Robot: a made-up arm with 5 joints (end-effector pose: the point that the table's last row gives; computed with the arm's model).
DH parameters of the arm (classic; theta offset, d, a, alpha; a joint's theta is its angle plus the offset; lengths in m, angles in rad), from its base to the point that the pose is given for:
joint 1: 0 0.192 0 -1.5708
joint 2: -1.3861 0 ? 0
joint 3: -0.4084 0 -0.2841 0
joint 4: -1.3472 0 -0.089 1.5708
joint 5: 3.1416 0.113 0 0
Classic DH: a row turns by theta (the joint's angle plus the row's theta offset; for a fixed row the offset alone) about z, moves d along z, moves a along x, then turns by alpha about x.
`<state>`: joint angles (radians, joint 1 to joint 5).
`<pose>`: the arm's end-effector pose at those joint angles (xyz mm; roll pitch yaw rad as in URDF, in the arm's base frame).
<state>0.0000 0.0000 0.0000 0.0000 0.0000</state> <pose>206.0 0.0 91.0 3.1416 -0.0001 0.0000</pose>
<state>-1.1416 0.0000 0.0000 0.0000 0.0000</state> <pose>85.7 -187.3 91.0 3.1416 -0.0001 -1.1416</pose>
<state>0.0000 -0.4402 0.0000 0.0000 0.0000</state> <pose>229.4 0.0 188.4 3.1416 -0.4403 0.0000</pose>
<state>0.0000 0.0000 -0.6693 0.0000 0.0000</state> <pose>415.2 0.0 269.5 3.1416 -0.6694 0.0000</pose>
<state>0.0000 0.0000 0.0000 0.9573 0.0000</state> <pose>75.9 0.0 66.1 3.1416 0.9572 0.0000</pose>
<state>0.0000 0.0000 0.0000 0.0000 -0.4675</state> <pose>206.0 0.0 91.0 3.1415 -0.0001 0.4675</pose>
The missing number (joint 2, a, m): 0.294
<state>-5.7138 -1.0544 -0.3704 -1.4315 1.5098</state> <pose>4.2 2.7 537.2 -0.2847 -0.0171 -1.0599</pose>
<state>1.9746 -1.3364 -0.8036 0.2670 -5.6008</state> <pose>-4.8 11.2 632.6 -1.1115 -0.8344 0.0526</pose>
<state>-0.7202 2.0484 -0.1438 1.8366 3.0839</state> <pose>-45.3 39.7 185.9 -0.0394 0.5984 -0.7900</pose>
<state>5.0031 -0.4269 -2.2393 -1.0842 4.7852</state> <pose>-39.4 131.6 794.4 -0.6077 0.0416 0.3505</pose>
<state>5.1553 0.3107 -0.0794 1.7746 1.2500</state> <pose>-1.0 2.1 133.5 1.1155 0.2900 -2.8378</pose>
